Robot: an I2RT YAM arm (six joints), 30 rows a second.
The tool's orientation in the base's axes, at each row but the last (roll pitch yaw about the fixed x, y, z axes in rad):
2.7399 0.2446 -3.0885
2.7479 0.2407 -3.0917
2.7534 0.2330 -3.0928
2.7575 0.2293 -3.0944
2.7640 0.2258 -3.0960
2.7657 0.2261 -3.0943
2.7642 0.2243 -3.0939
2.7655 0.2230 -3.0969
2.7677 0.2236 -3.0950
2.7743 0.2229 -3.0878
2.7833 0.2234 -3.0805
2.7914 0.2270 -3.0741
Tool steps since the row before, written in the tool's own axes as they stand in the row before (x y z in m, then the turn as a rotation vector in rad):
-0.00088 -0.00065 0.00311 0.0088 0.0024 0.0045
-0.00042 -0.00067 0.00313 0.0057 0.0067 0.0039
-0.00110 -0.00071 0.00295 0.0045 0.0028 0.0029
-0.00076 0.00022 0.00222 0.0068 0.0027 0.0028
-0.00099 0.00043 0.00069 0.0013 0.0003 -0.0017
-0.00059 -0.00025 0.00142 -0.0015 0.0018 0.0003
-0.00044 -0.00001 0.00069 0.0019 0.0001 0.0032
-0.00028 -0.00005 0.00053 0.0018 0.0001 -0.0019
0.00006 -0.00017 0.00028 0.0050 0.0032 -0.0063
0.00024 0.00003 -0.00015 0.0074 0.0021 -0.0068
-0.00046 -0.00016 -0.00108 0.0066 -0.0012 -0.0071
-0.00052 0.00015 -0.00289 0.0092 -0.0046 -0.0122
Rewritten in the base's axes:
0.00157 0.00070 -0.00281 -0.0080 0.0036 -0.0052
0.00113 0.00064 -0.00296 -0.0057 0.0074 -0.0024
0.00174 0.00054 -0.00266 -0.0042 0.0035 -0.0026
0.00114 0.00109 -0.00175 -0.0064 0.0033 -0.0031
0.00104 0.00070 -0.00025 -0.0016 -0.0004 0.0014
0.00088 0.00033 -0.00124 0.0013 0.0018 0.0007
0.00056 0.00027 -0.00053 -0.0013 0.0012 -0.0033
0.00038 0.00017 -0.00044 -0.0021 -0.0007 0.0014
0.00002 -0.00006 -0.00033 -0.0065 0.0004 0.0057
-0.00027 -0.00004 0.00009 -0.0087 -0.0010 0.0053
0.00027 -0.00051 0.00103 -0.0076 -0.0041 0.0046
-0.00006 -0.00086 0.00281 -0.0106 -0.0092 0.0076

